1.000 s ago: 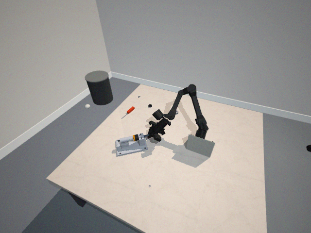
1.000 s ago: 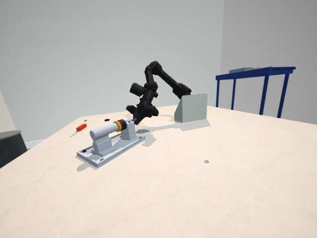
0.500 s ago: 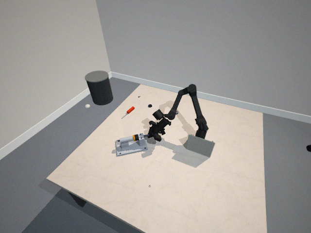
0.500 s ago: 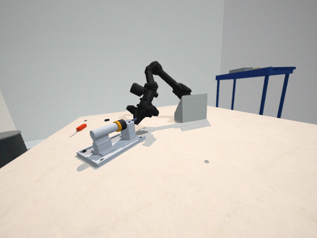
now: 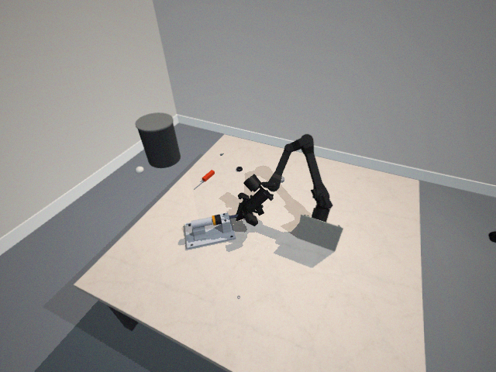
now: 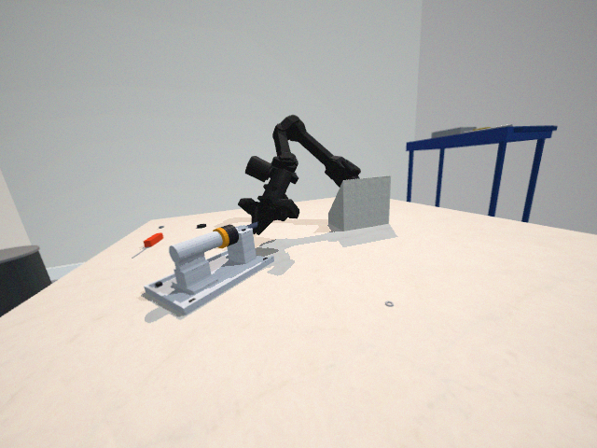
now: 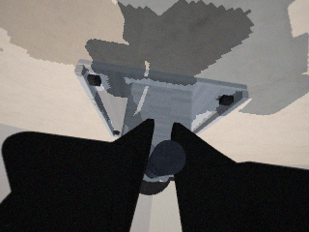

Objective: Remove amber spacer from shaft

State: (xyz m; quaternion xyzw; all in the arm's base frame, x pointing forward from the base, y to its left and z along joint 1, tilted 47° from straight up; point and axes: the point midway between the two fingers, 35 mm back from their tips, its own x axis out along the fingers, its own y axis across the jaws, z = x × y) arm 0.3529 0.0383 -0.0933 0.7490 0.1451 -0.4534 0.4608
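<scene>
Right now my gripper tip is 30 mm short of the thin dark shaft, 30 mm to the right of it and 20 mm below it. Also, from my gripper tip: black spacer (70 mm ahead, 60 mm to the left, 20 mm above); then red-handled screwdriver (340 mm ahead, 230 mm to the right, 50 mm below); then amber spacer (80 mm ahead, 70 mm to the left, 20 mm above).
</scene>
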